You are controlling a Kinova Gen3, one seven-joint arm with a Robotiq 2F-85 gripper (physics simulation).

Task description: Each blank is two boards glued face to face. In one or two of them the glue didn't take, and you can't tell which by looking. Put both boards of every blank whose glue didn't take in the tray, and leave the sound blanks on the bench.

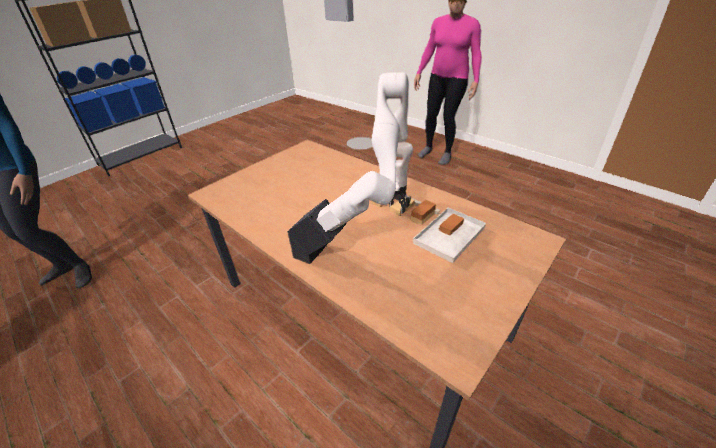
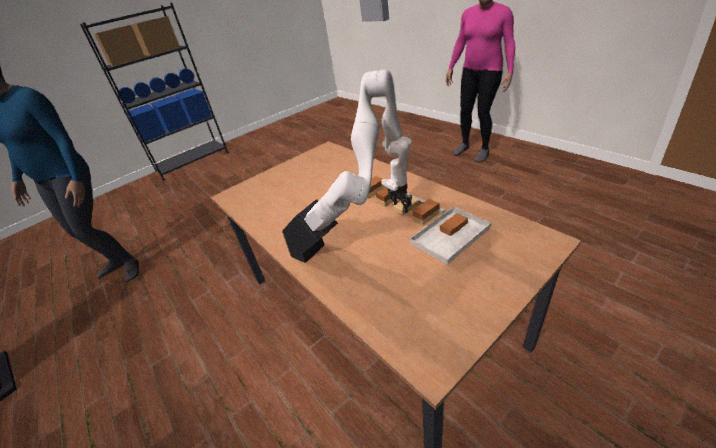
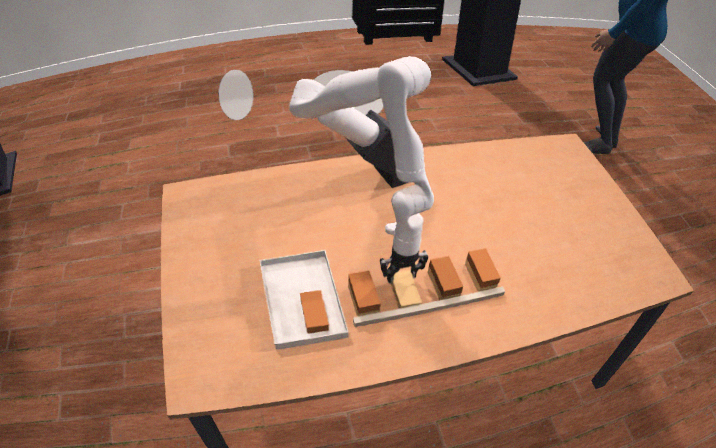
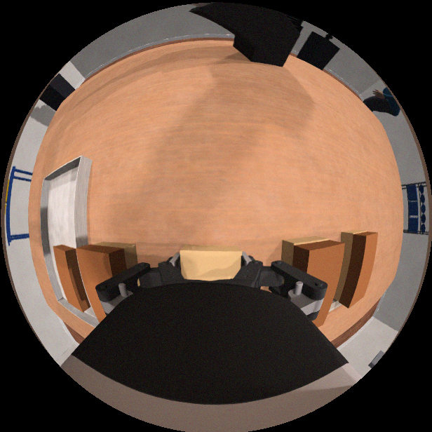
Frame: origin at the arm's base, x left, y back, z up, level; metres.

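Seen in the pictures: gripper, fingertip midpoint: [image 1: 396,210] [image 2: 400,210] [image 3: 401,279]; arm's base, link origin: [image 1: 328,219] [image 2: 317,219] [image 3: 367,133].
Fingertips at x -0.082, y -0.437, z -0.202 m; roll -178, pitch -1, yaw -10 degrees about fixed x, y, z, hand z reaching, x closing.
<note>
Pixels of each thing's top centre, then the offset from my fingertips to it.
- pale lower board, top centre: [image 3: 405,287] [image 2: 406,202] [image 1: 402,203] dx -0.009, dy -0.043, dz +0.019 m
- orange-brown board, top centre: [image 3: 314,308] [image 2: 454,221] [image 1: 452,221] dx -0.276, dy -0.013, dz +0.021 m
- tray, top centre: [image 3: 301,294] [image 2: 450,230] [image 1: 450,230] dx -0.292, dy +0.047, dz +0.019 m
- two-board blank, top centre: [image 3: 364,288] [image 2: 425,206] [image 1: 423,207] dx -0.131, dy -0.021, dz +0.049 m
My gripper [image 1: 402,203] [image 2: 403,204] [image 3: 405,273] [image 4: 210,260] points down and is shut on a pale lower board [image 3: 407,293] [image 4: 210,256], one fingertip against each long side. The board lies at bench level. An orange-brown board [image 1: 451,224] [image 2: 454,224] [image 3: 314,310] [image 4: 68,275] lies in the tray [image 1: 434,252] [image 2: 428,252] [image 3: 311,341] [image 4: 82,200]. A two-board blank [image 1: 423,210] [image 2: 426,209] [image 3: 364,291] stands between tray and gripper. On the gripper's other side stand two more blanks, a nearer one [image 3: 445,276] [image 4: 325,262] and a farther one [image 3: 482,268] [image 4: 367,260].
A light strip [image 3: 430,305] runs along the ends of the blanks. The neighbouring blanks stand close to both sides of the gripper. The black arm base [image 1: 311,237] [image 2: 303,237] stands across the bench. A person in pink [image 1: 456,47] [image 2: 485,42] stands beyond the bench.
</note>
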